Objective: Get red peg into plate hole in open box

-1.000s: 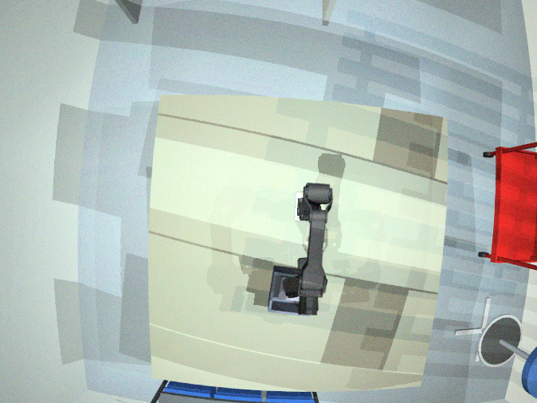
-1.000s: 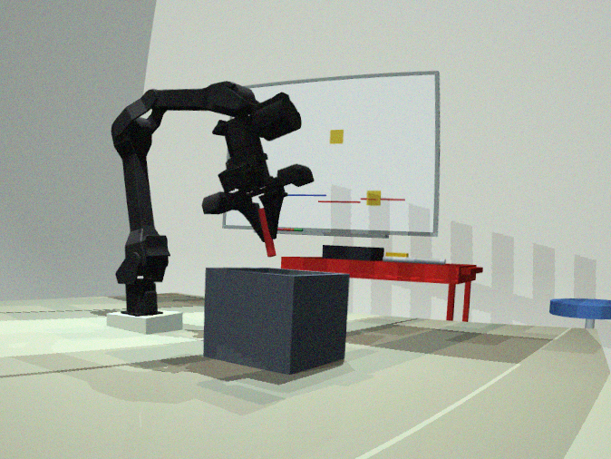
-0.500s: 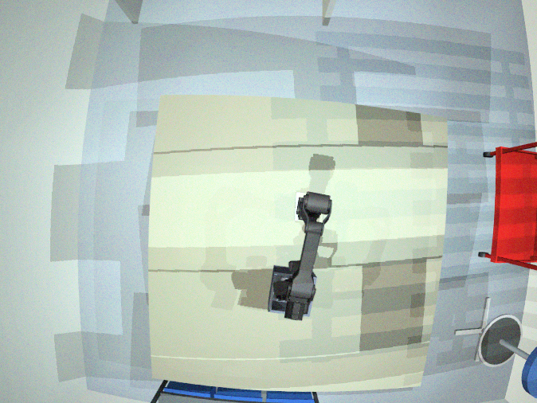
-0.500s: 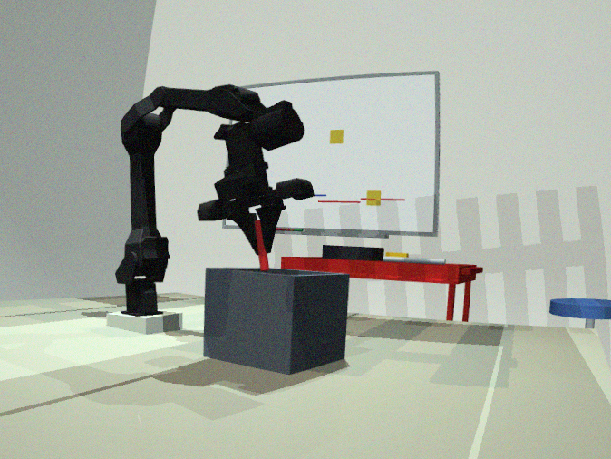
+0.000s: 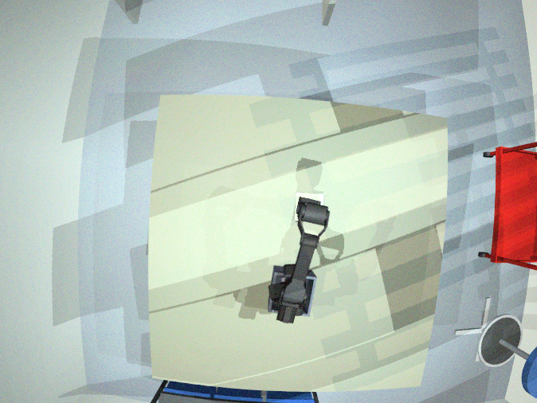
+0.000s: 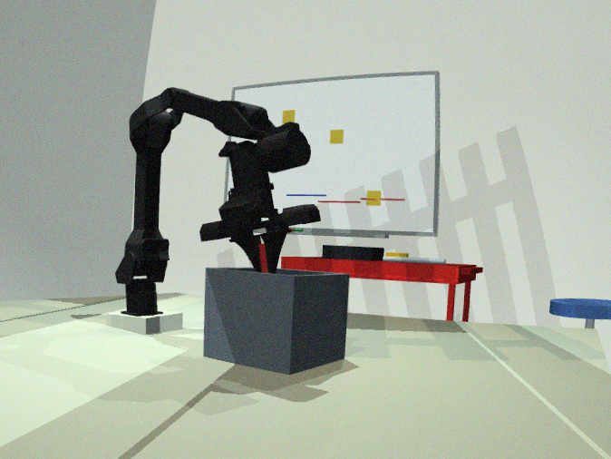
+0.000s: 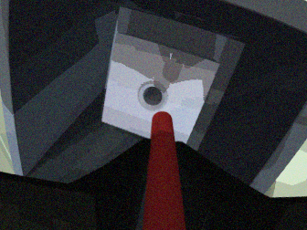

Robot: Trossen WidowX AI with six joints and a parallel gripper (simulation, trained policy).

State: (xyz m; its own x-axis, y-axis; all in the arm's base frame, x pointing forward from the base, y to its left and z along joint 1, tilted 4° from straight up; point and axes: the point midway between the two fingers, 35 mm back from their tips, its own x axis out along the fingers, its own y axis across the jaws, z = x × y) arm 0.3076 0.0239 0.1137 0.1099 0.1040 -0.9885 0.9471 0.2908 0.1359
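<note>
The plate lies 2 cm ahead of my gripper tip and 8 cm below it. Round my gripper tip: red peg: 1 cm above.
</note>
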